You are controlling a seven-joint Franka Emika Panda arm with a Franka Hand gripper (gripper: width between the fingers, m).
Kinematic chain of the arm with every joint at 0, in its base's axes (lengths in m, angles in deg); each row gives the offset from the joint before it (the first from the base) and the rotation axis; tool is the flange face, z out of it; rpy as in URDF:
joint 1: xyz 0 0 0.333 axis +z
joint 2: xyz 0 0 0 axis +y
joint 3: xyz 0 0 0.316 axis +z
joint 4: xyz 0.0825 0 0 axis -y
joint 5: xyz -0.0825 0 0.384 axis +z
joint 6: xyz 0 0 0 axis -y
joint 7: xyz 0.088 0 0 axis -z
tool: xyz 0 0 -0.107 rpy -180 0 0
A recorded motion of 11 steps. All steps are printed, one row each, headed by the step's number.
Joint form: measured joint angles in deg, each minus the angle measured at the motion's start. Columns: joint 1, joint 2, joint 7, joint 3, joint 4, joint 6, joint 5.
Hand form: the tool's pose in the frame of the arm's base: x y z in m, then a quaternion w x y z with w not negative. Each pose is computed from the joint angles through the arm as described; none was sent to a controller.
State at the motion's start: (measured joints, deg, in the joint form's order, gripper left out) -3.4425 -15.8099 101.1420 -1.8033 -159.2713 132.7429 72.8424
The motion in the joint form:
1: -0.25 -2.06 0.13 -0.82 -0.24 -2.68 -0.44
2: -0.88 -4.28 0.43 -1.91 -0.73 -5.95 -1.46
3: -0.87 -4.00 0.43 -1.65 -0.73 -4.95 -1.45
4: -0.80 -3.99 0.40 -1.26 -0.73 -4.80 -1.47
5: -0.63 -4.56 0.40 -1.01 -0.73 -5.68 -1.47
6: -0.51 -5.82 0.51 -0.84 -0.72 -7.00 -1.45
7: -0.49 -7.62 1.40 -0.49 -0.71 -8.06 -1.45
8: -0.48 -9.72 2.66 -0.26 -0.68 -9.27 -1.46
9: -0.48 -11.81 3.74 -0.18 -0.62 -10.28 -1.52
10: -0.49 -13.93 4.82 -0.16 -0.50 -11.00 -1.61
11: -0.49 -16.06 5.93 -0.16 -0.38 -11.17 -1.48
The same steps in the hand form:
1: 0.3636 -0.0147 0.2978 0.21912 -0.13195 0.89533 0.36464
2: 0.3589 -0.0171 0.3082 0.22483 -0.13749 0.88547 0.38274
3: 0.3595 -0.0179 0.3064 0.22445 -0.13599 0.88879 0.37574
4: 0.3597 -0.0156 0.3063 0.22314 -0.13956 0.88914 0.37437
5: 0.3595 -0.0110 0.3099 0.22356 -0.14705 0.88546 0.37993
6: 0.3591 -0.0063 0.3178 0.22811 -0.15618 0.87942 0.38755
7: 0.3587 -0.0017 0.3291 0.23416 -0.16148 0.87435 0.39319
8: 0.3578 0.0024 0.3424 0.24100 -0.16486 0.86879 0.39993
9: 0.3567 0.0051 0.3558 0.24933 -0.16851 0.86352 0.40468
10: 0.3555 0.0068 0.3698 0.25921 -0.17151 0.85888 0.40709
11: 0.3544 0.0073 0.3839 0.27172 -0.17126 0.85518 0.40681

